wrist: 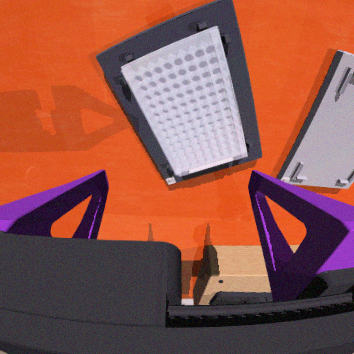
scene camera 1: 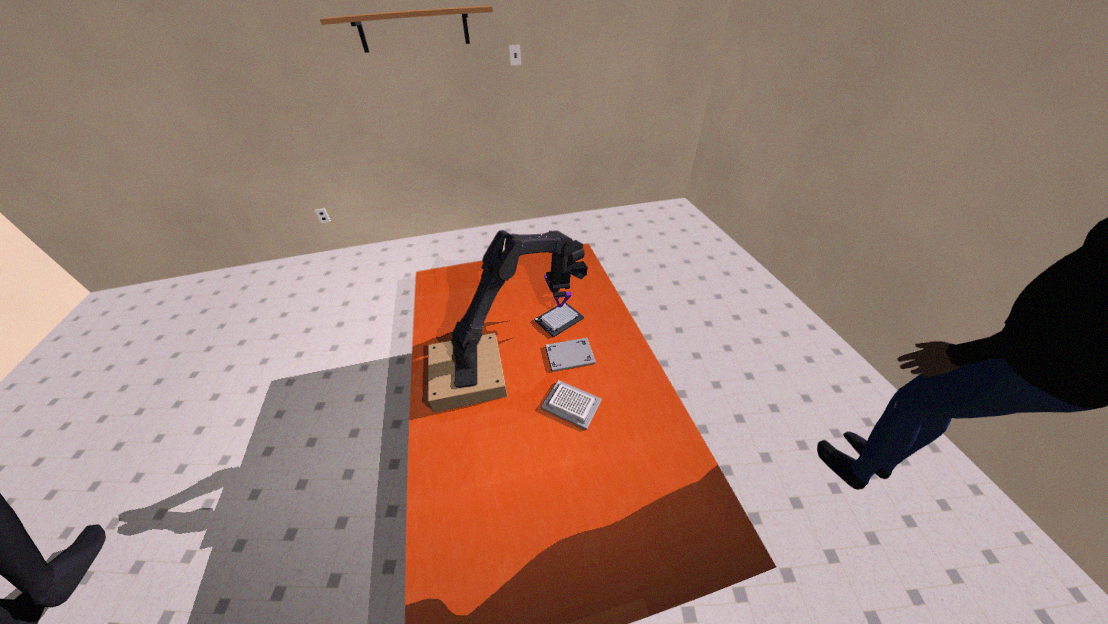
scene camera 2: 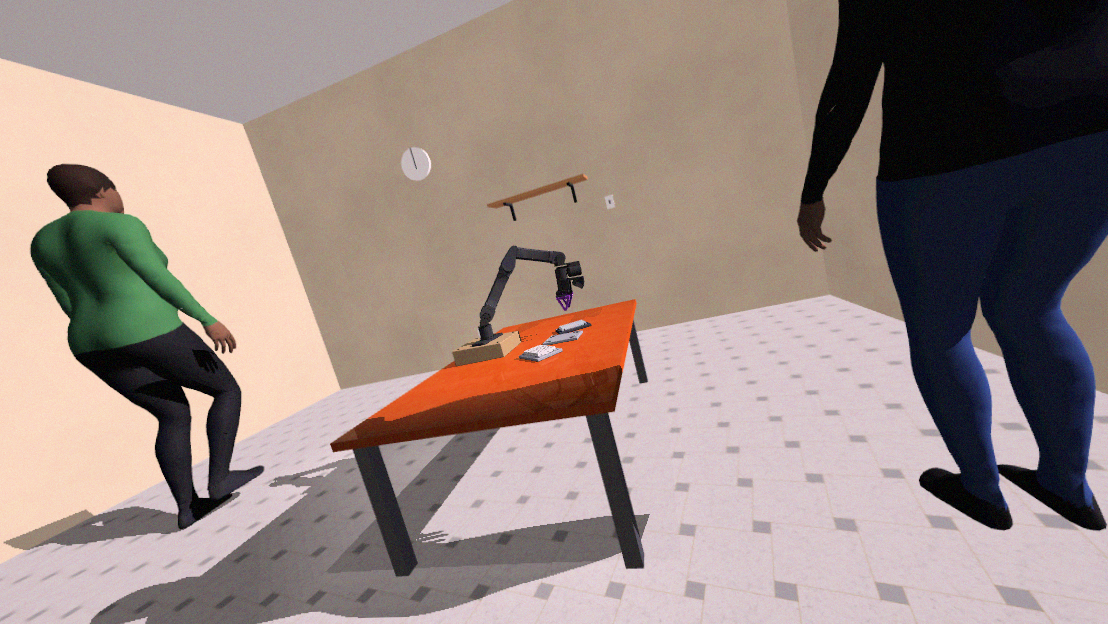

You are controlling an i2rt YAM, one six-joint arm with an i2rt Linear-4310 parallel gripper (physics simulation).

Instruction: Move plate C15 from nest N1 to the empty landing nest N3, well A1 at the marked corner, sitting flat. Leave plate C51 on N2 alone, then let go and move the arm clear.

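Observation:
Plate C15, a pale clear well plate, lies on the dark nest N1 among its corner clips. Its label is not readable here. My gripper is open and empty, above the table near N1; in the wrist view the plate's near end shows between and beyond the fingertips. The empty grey nest N3 lies beside N1. The white plate C51 sits on the grey nest N2, beyond N3.
The arm stands on a wooden base block on the orange table. A person in black stands off the table's right side. A person in green stands off to the left.

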